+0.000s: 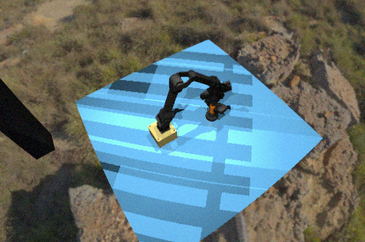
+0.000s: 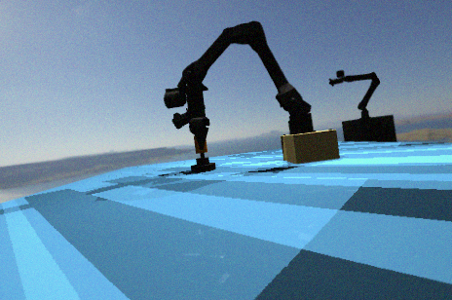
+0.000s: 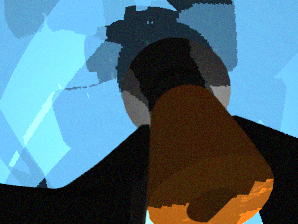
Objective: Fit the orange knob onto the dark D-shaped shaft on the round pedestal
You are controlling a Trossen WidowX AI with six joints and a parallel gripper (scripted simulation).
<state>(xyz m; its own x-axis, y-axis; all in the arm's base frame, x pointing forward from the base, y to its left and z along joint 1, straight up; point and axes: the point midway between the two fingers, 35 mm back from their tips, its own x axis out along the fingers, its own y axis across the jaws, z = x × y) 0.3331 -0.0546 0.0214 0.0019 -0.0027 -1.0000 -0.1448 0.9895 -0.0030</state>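
My gripper tip is 20 mm below the orange knob. Also, from my gripper tip: pedestal 40 mm below.
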